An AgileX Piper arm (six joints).
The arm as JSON. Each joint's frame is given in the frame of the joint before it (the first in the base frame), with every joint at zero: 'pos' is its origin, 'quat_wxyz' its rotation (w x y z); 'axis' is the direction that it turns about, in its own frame. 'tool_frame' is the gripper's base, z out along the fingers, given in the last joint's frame.
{
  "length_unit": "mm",
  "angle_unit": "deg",
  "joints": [
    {
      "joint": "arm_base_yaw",
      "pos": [
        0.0,
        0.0,
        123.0
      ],
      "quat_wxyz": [
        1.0,
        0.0,
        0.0,
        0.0
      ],
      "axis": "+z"
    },
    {
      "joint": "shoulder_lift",
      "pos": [
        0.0,
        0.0,
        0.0
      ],
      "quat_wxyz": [
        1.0,
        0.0,
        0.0,
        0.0
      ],
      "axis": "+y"
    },
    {
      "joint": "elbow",
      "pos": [
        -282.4,
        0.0,
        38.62
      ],
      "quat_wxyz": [
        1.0,
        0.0,
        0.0,
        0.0
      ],
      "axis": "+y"
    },
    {
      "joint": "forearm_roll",
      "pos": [
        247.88,
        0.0,
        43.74
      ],
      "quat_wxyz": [
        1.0,
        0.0,
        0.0,
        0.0
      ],
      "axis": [
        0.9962,
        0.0,
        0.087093
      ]
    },
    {
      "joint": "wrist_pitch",
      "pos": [
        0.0,
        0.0,
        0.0
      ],
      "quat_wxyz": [
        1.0,
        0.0,
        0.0,
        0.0
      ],
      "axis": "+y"
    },
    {
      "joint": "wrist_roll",
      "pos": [
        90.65,
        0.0,
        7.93
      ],
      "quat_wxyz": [
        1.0,
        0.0,
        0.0,
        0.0
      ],
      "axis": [
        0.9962,
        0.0,
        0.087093
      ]
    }
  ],
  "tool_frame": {
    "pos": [
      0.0,
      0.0,
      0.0
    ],
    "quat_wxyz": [
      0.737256,
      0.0,
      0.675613,
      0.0
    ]
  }
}
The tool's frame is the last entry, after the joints.
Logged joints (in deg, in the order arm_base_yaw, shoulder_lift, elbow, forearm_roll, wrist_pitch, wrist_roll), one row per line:
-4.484 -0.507 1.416 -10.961 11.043 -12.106
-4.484 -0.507 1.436 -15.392 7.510 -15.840
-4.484 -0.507 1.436 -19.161 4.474 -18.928
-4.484 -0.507 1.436 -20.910 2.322 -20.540
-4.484 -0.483 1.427 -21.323 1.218 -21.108
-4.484 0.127 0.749 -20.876 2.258 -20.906
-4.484 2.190 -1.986 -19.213 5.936 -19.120
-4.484 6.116 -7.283 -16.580 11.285 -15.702
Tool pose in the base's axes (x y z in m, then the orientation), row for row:
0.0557 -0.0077 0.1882 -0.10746 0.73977 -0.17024 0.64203
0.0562 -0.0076 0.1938 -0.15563 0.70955 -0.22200 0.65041
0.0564 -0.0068 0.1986 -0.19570 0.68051 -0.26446 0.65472
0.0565 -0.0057 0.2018 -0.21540 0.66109 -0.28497 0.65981
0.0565 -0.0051 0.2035 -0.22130 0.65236 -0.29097 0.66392
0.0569 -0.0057 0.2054 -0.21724 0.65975 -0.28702 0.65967
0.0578 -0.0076 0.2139 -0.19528 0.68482 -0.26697 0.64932
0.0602 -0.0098 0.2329 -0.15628 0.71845 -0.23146 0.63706
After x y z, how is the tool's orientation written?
As a quaternion, x y z w.
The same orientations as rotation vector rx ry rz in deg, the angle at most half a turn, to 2 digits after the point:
-14.03 96.60 -22.23
-20.25 92.34 -28.89
-25.43 88.41 -34.36
-27.93 85.72 -36.95
-28.65 84.45 -37.67
-28.17 85.55 -37.22
-25.43 89.16 -34.76
-20.45 94.00 -30.28

